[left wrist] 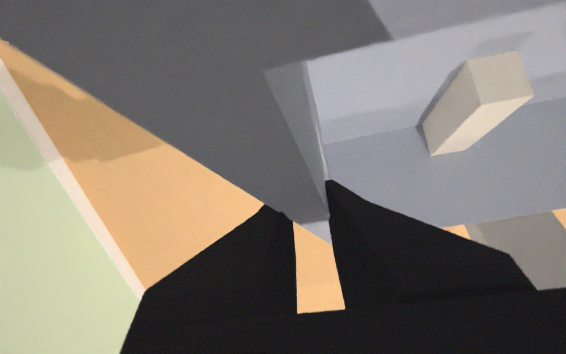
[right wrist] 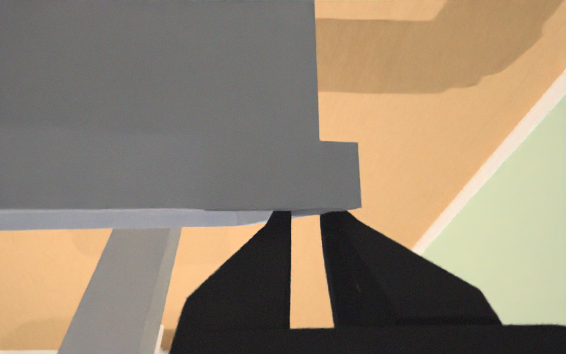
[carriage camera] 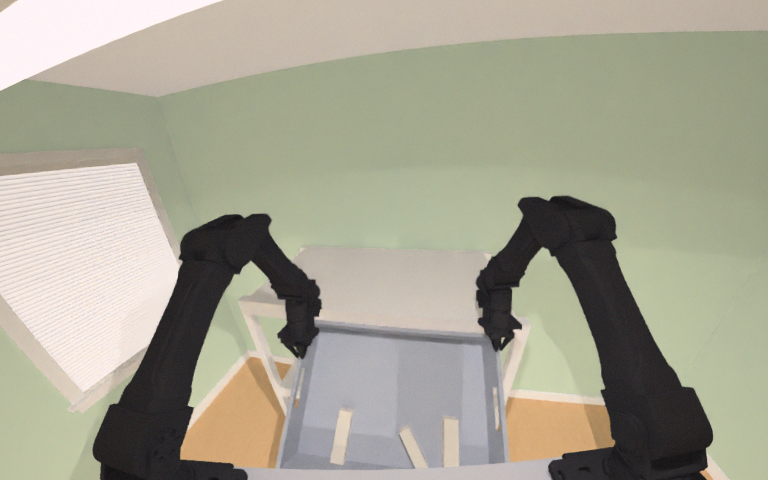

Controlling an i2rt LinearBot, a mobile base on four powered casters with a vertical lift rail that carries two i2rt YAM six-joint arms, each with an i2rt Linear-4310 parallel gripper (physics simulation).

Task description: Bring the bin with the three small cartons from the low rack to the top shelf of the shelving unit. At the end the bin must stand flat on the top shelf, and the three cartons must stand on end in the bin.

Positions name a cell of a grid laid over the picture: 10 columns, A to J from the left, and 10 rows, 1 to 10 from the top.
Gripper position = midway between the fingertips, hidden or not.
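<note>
My left gripper (carriage camera: D8) is visible to me, and the left wrist view has that gripper too (left wrist: F6). As for my right gripper (carriage camera: G8), it also appears in the right wrist view (right wrist: F6). I see a grey bin (carriage camera: F8), and both wrist views give me the bin as well, the left wrist view (left wrist: E3) and the right wrist view (right wrist: C4). There is a white shelving unit (carriage camera: F7), along with a window with white blind (carriage camera: B6).
</note>
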